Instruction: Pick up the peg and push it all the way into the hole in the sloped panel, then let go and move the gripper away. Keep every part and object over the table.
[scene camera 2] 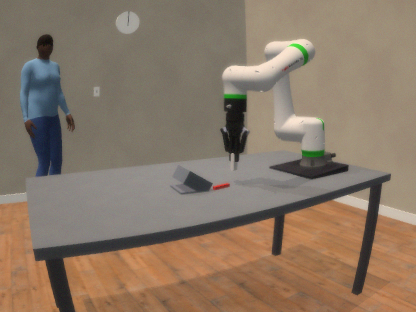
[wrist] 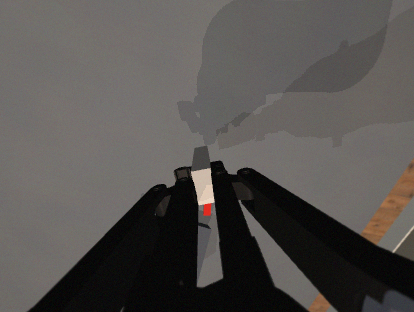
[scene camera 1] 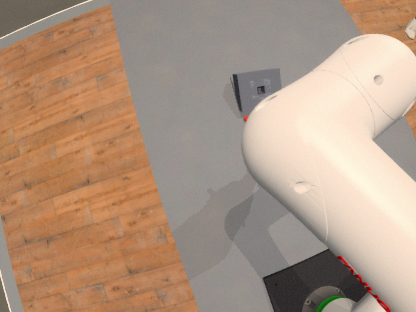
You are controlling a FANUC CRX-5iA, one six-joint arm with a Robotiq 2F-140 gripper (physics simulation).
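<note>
The red peg lies flat on the grey table, just right of the sloped grey panel. In scene camera 1 only the peg's tip shows at the edge of the arm. The panel's square hole is empty. My gripper points down and hangs a little above the table, behind and to the right of the peg. Its white pads are pressed together with nothing between them. The arm hides the gripper in scene camera 1.
The robot's black base plate sits at the table's right end. A person stands beyond the table's far left corner. The white upper arm covers much of the right side in scene camera 1.
</note>
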